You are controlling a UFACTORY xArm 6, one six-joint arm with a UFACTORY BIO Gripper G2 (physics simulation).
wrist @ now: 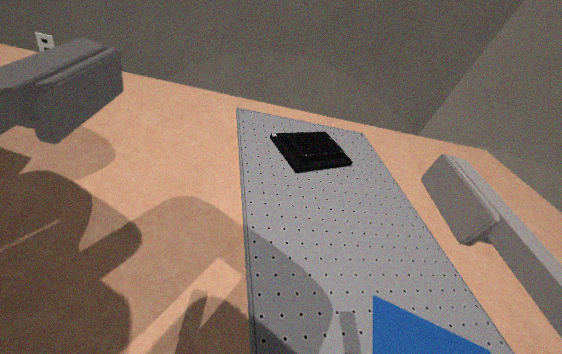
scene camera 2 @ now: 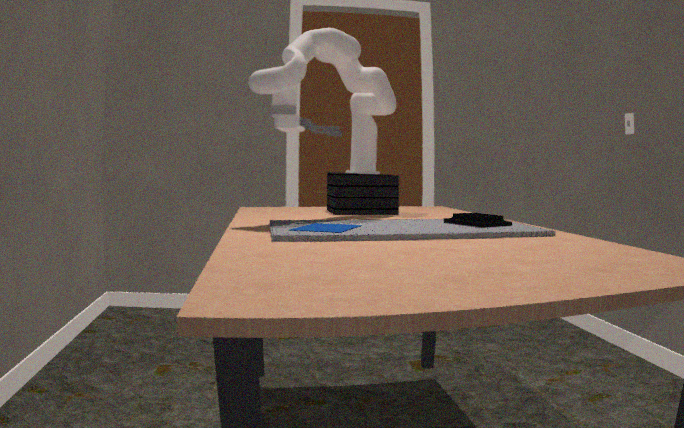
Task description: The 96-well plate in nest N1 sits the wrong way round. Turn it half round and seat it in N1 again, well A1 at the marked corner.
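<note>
The black 96-well plate (scene camera 2: 476, 217) (wrist: 320, 144) sits in the black nest N1 (scene camera 2: 496, 223) (wrist: 320, 166) at the far end of the pegboard in the wrist view, and at its right in the scene view. A small white mark (wrist: 273, 135) shows at the nest's far left corner in the wrist view. The wells and well A1 cannot be made out. My gripper (scene camera 2: 336, 131) (wrist: 270, 147) is open and empty, its fingers wide apart. It hangs high above the board, away from the plate, toward the blue patch's side.
The grey perforated board (scene camera 2: 403, 229) (wrist: 300, 200) lies on the wooden table (scene camera 2: 378, 277) (wrist: 165, 150). A flat blue patch (scene camera 2: 325, 227) (wrist: 415, 332) lies on the board's other end. The arm stands on a black block (scene camera 2: 363, 194) behind the board. Arm shadows fall on the table and board.
</note>
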